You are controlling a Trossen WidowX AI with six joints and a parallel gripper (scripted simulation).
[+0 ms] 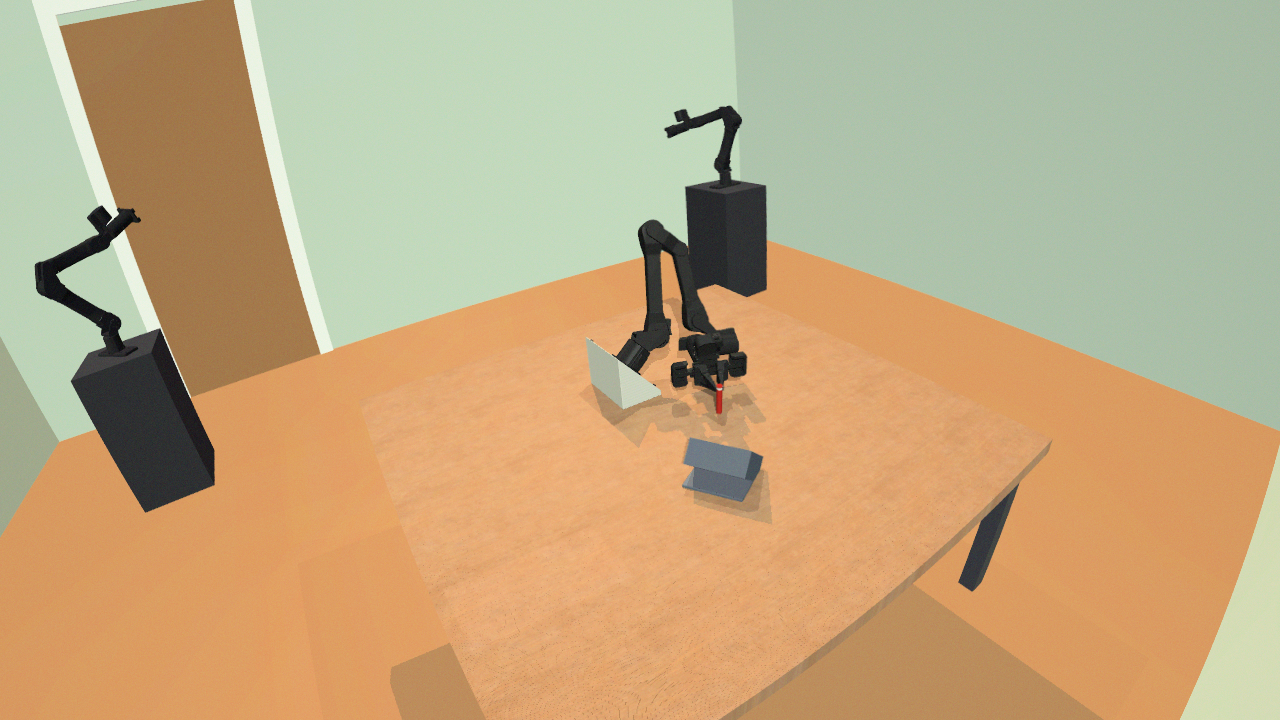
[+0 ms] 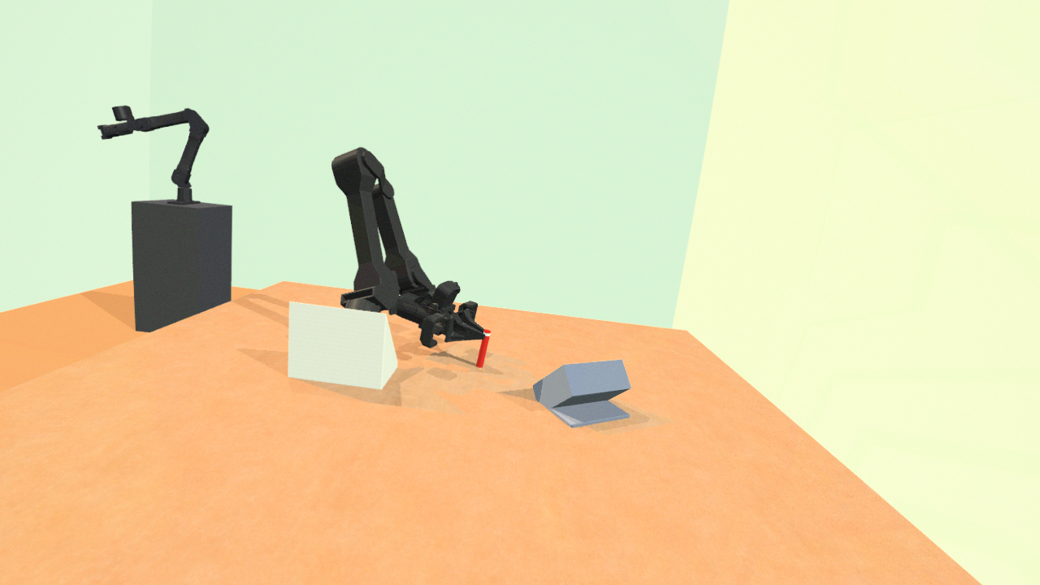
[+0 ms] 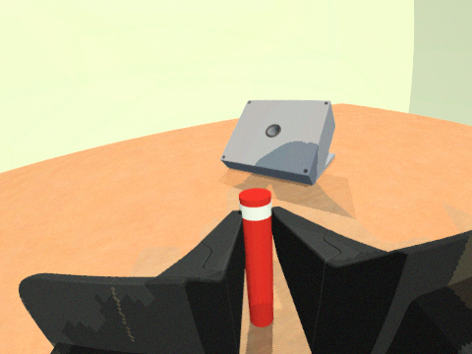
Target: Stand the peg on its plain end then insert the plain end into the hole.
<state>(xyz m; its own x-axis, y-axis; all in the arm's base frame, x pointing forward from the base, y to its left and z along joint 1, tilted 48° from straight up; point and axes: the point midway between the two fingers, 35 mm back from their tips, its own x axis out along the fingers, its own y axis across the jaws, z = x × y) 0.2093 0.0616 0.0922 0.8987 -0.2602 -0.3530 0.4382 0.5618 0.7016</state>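
Now: the red peg 1 cm below my gripper tip. The rest, counted from my gripper tip: grey-blue panel block (17 cm ahead, 15 cm to the right, 3 cm below).
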